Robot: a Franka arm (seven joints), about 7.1 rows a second.
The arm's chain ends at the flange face. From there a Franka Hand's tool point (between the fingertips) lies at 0.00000 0.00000 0.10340 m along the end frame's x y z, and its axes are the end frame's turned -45 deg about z.
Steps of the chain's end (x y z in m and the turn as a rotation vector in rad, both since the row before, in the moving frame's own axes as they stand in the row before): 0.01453, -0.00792, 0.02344, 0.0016, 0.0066, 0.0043; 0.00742, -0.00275, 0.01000, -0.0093, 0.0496, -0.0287; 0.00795, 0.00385, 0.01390, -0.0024, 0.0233, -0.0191; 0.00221, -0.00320, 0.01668, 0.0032, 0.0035, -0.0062; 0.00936, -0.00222, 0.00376, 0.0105, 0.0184, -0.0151; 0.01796, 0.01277, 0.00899, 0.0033, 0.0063, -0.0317; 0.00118, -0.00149, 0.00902, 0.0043, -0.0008, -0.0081
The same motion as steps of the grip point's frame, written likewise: 0.01647, 0.00504, 0.02344, -0.0035, 0.0058, 0.0043; 0.01020, 0.00756, 0.00987, -0.0416, 0.0285, -0.0287; 0.00444, 0.01021, 0.01387, -0.0182, 0.0148, -0.0191; 0.00432, -0.00068, 0.01668, -0.0002, 0.0047, -0.0062; 0.01031, 0.00561, 0.00374, -0.0056, 0.0204, -0.0151; 0.00438, 0.02194, 0.00899, -0.0021, 0.0068, -0.0317; 0.00214, -0.00059, 0.00902, 0.0036, 0.0025, -0.0081
